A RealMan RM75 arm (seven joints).
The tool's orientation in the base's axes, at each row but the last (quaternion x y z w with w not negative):
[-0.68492, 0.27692, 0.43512, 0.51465]
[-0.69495, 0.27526, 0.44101, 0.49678]
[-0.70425, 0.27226, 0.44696, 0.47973]
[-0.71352, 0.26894, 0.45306, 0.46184]
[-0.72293, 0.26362, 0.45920, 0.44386]
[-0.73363, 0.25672, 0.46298, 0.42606]
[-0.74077, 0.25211, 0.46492, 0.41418]
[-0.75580, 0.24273, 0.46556, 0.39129]
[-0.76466, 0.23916, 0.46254, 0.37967]
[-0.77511, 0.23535, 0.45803, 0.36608]
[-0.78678, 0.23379, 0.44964, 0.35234]
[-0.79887, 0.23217, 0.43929, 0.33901]
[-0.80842, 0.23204, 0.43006, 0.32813]
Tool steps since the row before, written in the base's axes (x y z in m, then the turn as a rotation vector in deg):
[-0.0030, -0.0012, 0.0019, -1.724, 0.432, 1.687]
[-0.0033, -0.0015, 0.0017, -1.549, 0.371, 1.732]
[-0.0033, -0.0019, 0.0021, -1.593, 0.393, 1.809]
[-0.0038, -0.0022, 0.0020, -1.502, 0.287, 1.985]
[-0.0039, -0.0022, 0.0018, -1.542, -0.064, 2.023]
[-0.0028, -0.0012, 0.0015, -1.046, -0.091, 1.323]
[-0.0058, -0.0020, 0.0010, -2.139, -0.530, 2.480]
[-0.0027, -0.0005, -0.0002, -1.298, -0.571, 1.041]
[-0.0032, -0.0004, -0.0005, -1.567, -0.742, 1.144]
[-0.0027, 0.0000, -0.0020, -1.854, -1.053, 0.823]
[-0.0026, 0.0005, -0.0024, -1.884, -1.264, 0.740]
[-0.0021, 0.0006, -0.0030, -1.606, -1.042, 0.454]
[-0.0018, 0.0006, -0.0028, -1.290, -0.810, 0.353]
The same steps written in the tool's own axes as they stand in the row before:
[-0.0032, 0.0020, -0.0004, -2.264, 0.506, 0.790]
[-0.0031, 0.0025, -0.0005, -2.226, 0.364, 0.669]
[-0.0034, 0.0025, -0.0008, -2.314, 0.358, 0.694]
[-0.0036, 0.0032, -0.0008, -2.435, 0.257, 0.534]
[-0.0034, 0.0034, -0.0006, -2.496, 0.438, 0.234]
[-0.0026, 0.0022, -0.0001, -1.649, 0.340, 0.128]
[-0.0035, 0.0051, 0.0009, -3.175, 0.963, 0.020]
[-0.0010, 0.0023, 0.0010, -1.511, 0.898, -0.071]
[-0.0010, 0.0027, 0.0015, -1.723, 1.156, -0.096]
[0.0005, 0.0026, 0.0021, -1.566, 1.663, -0.085]
[0.0008, 0.0023, 0.0026, -1.497, 1.847, -0.201]
[0.0015, 0.0020, 0.0027, -1.127, 1.611, -0.077]
[0.0014, 0.0017, 0.0026, -0.898, 1.280, -0.037]

